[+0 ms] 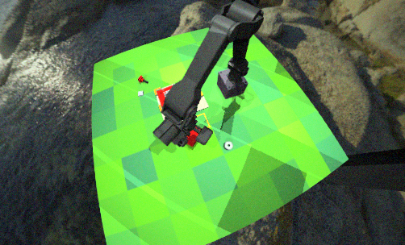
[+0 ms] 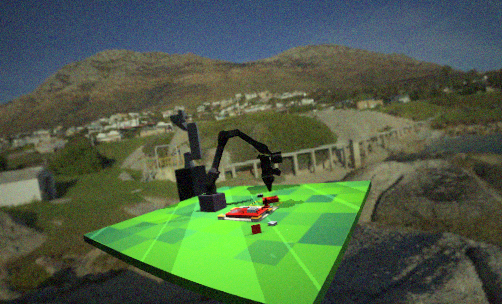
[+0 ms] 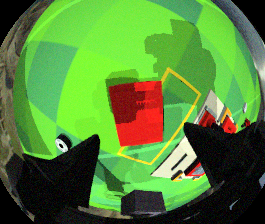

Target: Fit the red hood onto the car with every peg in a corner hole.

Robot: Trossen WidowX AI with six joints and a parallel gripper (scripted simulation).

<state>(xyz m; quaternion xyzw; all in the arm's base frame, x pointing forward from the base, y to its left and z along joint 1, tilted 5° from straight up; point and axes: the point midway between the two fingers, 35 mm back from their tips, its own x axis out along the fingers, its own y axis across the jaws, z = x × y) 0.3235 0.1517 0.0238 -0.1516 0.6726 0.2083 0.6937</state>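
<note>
Now: the red hood 60 mm below my gripper tip.
</note>
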